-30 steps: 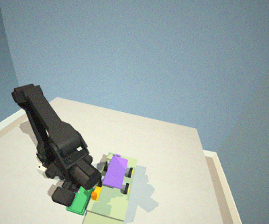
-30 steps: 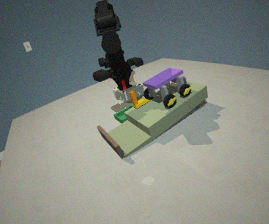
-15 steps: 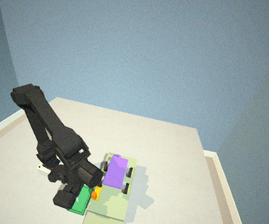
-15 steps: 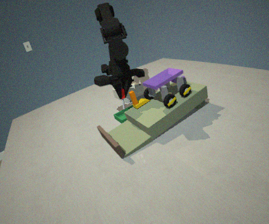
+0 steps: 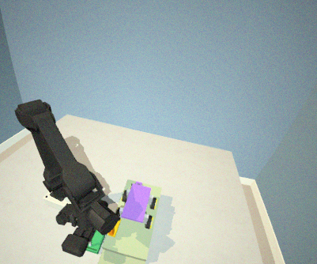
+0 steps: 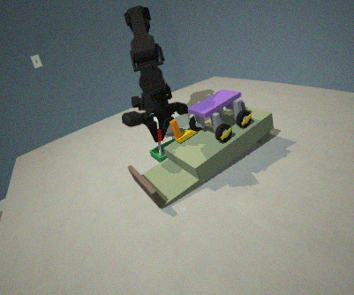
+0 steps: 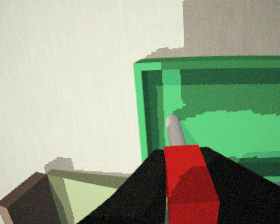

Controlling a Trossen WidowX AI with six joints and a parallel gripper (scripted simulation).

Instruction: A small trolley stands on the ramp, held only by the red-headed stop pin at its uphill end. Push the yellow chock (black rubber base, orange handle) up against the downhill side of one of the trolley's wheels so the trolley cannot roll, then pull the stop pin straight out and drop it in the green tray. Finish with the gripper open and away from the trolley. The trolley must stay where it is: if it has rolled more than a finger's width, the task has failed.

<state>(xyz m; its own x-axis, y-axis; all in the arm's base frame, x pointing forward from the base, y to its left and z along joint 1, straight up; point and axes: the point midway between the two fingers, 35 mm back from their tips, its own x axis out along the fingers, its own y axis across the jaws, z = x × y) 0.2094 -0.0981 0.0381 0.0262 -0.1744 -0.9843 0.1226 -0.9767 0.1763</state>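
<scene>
Right now the yellow chock is 6 cm ahead of my gripper tip, 6 cm to the left of it and 3 cm above it. From my gripper tip the other things lie so: pale green ramp (11 cm ahead, 14 cm to the left, 1 cm below); then red-headed stop pin (right at my gripper tip); then brown lip (14 cm ahead, 10 cm to the right, 2 cm below).
</scene>
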